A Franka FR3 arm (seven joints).
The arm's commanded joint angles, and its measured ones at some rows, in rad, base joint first. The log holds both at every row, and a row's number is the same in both.
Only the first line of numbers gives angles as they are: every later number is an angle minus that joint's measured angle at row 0.
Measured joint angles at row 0:
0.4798 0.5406 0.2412 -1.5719 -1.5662 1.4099 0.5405
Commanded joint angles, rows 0 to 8:
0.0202 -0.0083 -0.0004 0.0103 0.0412 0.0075 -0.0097
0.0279 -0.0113 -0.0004 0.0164 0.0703 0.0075 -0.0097
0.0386 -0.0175 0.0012 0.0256 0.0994 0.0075 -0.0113
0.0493 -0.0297 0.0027 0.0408 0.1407 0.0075 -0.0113
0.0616 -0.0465 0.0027 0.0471 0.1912 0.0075 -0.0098
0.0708 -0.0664 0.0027 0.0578 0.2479 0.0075 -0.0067
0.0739 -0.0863 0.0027 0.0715 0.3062 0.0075 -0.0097
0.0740 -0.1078 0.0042 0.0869 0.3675 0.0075 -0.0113
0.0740 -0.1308 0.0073 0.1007 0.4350 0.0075 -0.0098
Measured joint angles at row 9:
0.0756 -0.0552 0.0034 0.0721 0.2702 0.0002 0.0000
